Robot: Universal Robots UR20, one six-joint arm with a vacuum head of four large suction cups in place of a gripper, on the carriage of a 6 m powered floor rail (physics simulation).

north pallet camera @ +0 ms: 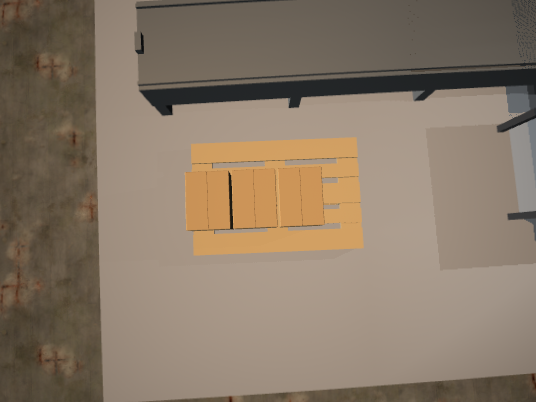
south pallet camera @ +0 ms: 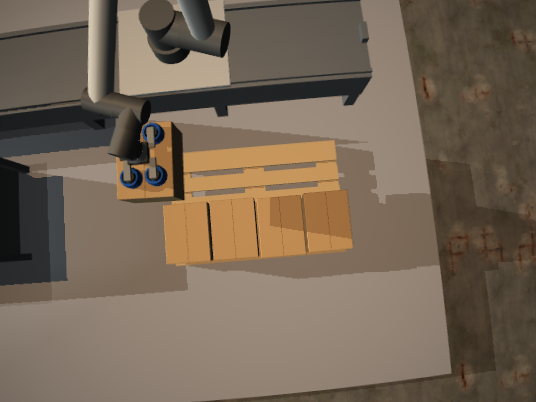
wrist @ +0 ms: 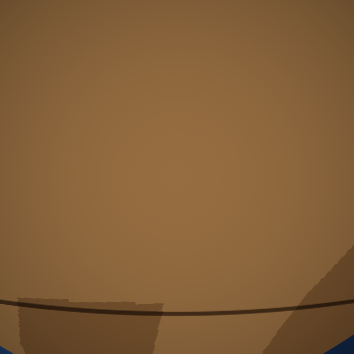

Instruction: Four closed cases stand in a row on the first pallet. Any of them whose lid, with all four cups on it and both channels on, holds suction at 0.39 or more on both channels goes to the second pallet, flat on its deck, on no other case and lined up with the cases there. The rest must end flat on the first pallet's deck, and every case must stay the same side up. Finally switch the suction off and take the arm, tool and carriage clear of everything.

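Frame: origin at the arm's base, x left, y up, z ahead, level; metres.
Seen in the pictures: hand, tool point: (wrist: 171, 251).
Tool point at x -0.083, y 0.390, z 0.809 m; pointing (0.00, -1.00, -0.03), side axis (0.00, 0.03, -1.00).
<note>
Offsets run from my tool point to a thing's middle.
My gripper (south pallet camera: 141, 154) is at the back left of the south pallet view, its cups on the lid of a closed case @(dz +0.014, dx +0.002, dy -0.102 m) (south pallet camera: 174, 165) (wrist: 175, 165). The case hangs level above the pallet's back left corner; three blue cups show and the wrist hides the fourth. The lid fills most of the wrist view. Below, the south pallet (south pallet camera: 260, 156) carries a front row of several closed cases, including a left one @(dz +0.372, dx +0.063, dy -0.693 m) (south pallet camera: 186, 232) and a right one @(dz +0.379, dx +0.972, dy -0.693 m) (south pallet camera: 327, 220). The north pallet (north pallet camera: 275, 149) carries three closed cases (north pallet camera: 207, 201) (north pallet camera: 254, 199) (north pallet camera: 301, 196) in a row, with bare deck at the right.
The grey floor rail (north pallet camera: 300, 40) (south pallet camera: 295, 40) runs behind both pallets. The pale carriage (south pallet camera: 200, 75) with the arm's base is on it, behind the south pallet. The arm's forearm (south pallet camera: 101, 50) reaches forward over the rail. Dark frame parts (north pallet camera: 522, 216) (south pallet camera: 17, 257) stand between the pallets.
</note>
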